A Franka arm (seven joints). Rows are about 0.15 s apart.
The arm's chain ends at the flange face. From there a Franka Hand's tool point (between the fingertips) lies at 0.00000 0.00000 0.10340 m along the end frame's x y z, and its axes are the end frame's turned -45 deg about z.
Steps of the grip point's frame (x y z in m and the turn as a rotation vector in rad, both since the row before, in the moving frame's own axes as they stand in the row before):
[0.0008, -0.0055, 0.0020, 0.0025, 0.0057, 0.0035]
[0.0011, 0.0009, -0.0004, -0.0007, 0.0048, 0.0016]
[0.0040, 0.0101, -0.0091, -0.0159, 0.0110, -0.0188]
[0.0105, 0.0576, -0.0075, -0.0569, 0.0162, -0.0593]
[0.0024, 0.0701, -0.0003, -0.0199, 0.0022, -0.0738]
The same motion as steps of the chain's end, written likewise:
[-0.0036, -0.0039, 0.0020, 0.0058, 0.0023, 0.0035]
[0.0010, 0.0002, -0.0004, 0.0029, 0.0039, 0.0016]
[0.0080, 0.0040, -0.0091, -0.0035, 0.0190, -0.0188]
[0.0427, 0.0305, -0.0073, -0.0288, 0.0517, -0.0593]
[0.0496, 0.0466, -0.0003, -0.0125, 0.0156, -0.0738]

